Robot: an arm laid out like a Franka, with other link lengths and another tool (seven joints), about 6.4 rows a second.
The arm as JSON. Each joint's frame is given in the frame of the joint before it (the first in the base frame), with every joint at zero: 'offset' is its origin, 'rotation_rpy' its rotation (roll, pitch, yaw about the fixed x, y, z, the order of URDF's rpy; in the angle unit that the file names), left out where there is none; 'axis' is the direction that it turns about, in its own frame. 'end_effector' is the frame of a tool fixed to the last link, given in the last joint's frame.
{
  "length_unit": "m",
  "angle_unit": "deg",
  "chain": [
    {
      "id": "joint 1",
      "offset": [
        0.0,
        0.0,
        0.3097
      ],
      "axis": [
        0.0,
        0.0,
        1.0
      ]
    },
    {
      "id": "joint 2",
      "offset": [
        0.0,
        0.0,
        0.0
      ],
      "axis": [
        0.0,
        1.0,
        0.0
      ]
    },
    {
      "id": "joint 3",
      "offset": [
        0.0,
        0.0,
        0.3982
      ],
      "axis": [
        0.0,
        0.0,
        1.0
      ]
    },
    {
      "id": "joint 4",
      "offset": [
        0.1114,
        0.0,
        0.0
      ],
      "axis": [
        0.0,
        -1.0,
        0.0
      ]
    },
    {
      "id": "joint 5",
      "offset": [
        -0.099,
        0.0,
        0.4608
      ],
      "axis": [
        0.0,
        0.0,
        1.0
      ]
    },
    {
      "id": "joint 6",
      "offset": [
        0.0,
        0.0,
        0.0
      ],
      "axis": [
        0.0,
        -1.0,
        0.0
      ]
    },
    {
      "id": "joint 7",
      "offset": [
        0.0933,
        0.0,
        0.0
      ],
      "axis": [
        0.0,
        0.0,
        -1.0
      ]
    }
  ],
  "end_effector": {
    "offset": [
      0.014,
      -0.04,
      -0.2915
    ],
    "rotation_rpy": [
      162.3,
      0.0,
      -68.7
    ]
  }
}
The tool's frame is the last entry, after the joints.
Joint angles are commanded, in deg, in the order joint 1, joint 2, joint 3, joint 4, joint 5, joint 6, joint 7. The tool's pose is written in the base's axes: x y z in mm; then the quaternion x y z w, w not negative. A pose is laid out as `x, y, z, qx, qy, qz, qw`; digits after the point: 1 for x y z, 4 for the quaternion.
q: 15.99, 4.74, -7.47, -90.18, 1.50, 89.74, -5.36
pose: 692.2, 74.4, 456.0, 0.8729, -0.4486, -0.1112, 0.1562
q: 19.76, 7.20, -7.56, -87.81, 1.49, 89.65, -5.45
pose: 701.1, 123.1, 448.9, 0.8868, -0.4196, -0.1053, 0.1629
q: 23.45, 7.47, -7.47, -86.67, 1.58, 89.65, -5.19
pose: 696.3, 171.1, 456.6, 0.9004, -0.3930, -0.0947, 0.1610
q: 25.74, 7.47, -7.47, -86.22, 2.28, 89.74, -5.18
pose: 689.9, 202.9, 460.7, 0.9093, -0.3751, -0.0919, 0.1553
